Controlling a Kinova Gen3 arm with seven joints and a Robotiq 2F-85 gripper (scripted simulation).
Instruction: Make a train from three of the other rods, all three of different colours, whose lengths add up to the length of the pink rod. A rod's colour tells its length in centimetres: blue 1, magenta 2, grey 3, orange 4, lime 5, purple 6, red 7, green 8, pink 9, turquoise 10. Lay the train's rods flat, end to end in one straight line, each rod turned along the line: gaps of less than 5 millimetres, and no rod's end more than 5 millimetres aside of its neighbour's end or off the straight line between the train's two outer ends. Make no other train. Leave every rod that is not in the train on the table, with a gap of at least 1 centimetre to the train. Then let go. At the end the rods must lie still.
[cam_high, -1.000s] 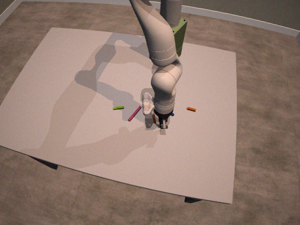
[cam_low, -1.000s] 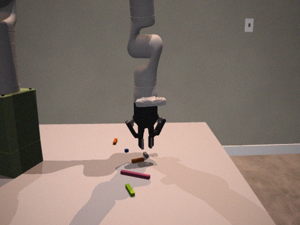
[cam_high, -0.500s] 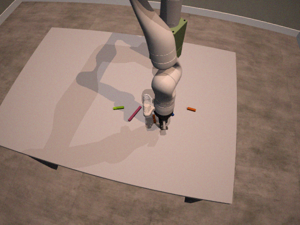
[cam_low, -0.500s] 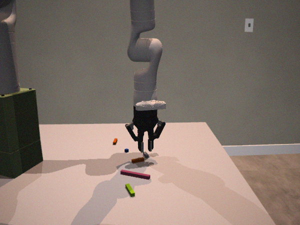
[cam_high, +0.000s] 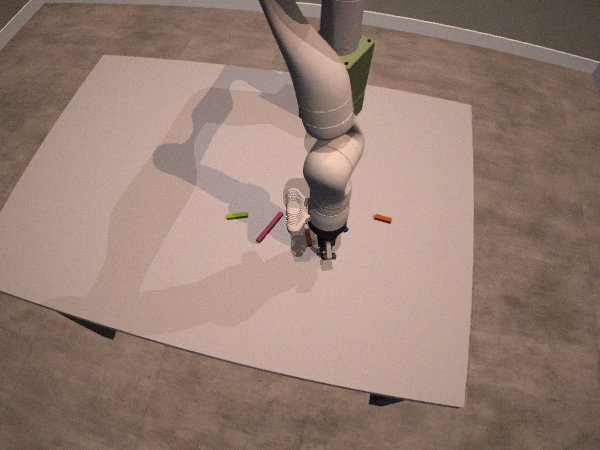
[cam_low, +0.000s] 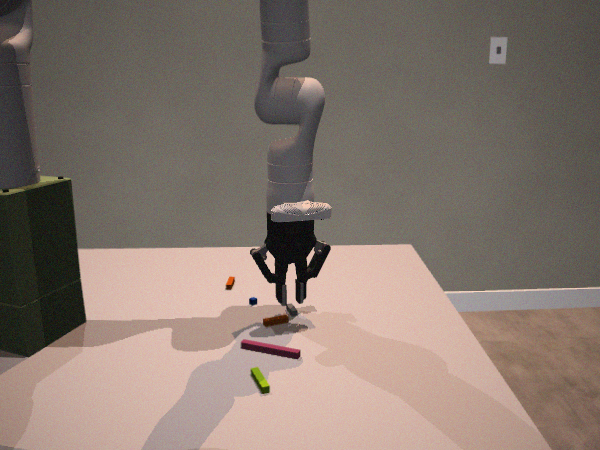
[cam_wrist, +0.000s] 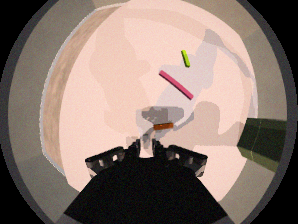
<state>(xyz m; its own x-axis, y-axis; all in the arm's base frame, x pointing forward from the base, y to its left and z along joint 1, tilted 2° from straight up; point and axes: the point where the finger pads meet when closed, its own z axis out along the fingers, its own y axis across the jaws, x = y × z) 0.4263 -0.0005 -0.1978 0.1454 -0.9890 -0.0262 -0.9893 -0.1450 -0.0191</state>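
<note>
Right now my hand is 30 mm above the grey rod. From my hand the other things lie so: pink rod 130 mm to the right, 50 mm behind, 30 mm below; lime rod 210 mm to the right, 80 mm behind, 30 mm below; blue rod 60 mm behind, 50 mm to the left, 30 mm below.
</note>
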